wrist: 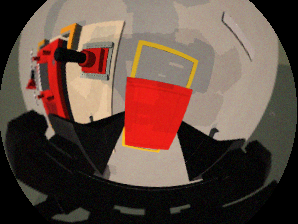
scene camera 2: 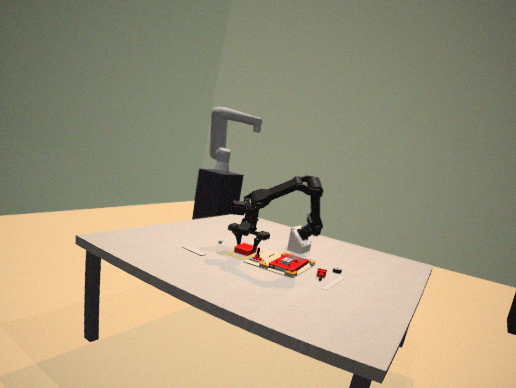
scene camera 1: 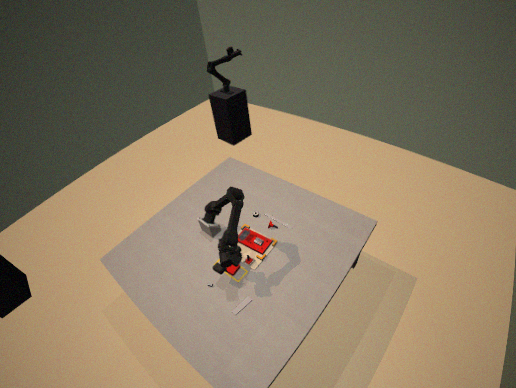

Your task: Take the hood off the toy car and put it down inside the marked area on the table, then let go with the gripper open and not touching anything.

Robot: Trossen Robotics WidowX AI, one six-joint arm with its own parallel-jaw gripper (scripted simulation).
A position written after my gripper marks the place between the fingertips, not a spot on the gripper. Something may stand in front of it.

My gripper (wrist: 152,118) holds a hood (wrist: 153,110).
